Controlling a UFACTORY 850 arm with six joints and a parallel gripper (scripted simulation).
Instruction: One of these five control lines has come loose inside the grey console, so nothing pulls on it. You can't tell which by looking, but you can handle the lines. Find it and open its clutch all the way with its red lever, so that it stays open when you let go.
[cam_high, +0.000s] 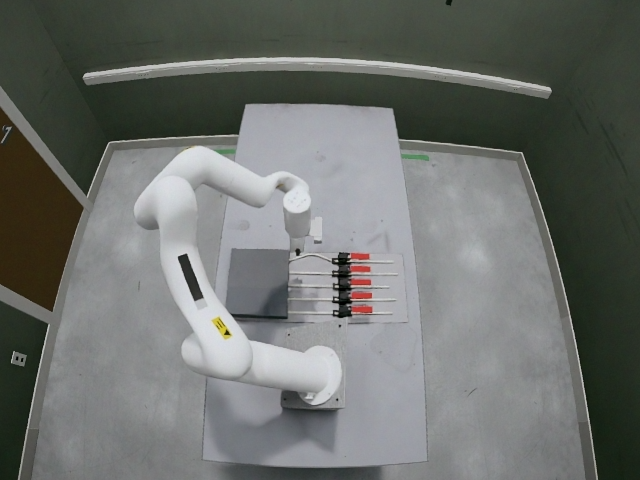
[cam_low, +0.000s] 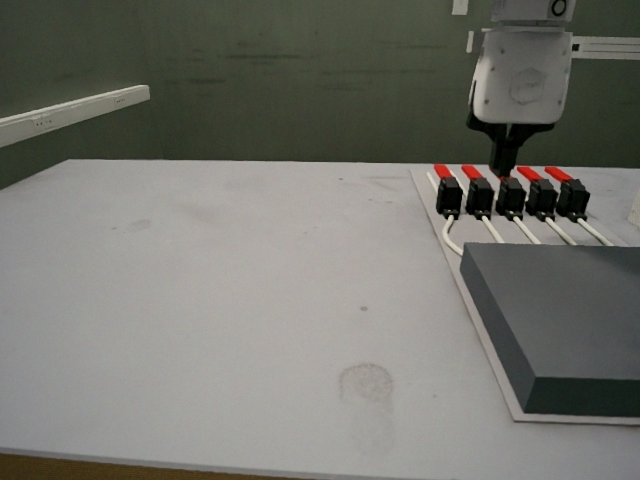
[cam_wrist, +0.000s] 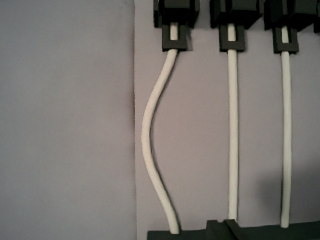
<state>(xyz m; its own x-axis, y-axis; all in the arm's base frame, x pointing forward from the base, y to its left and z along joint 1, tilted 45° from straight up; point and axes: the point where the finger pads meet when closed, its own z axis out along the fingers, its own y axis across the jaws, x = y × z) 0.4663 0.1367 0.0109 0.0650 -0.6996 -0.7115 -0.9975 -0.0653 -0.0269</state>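
Now: the thin pale baseplate 7 cm behind my hand, 32 cm to the right of it and 15 cm below it.
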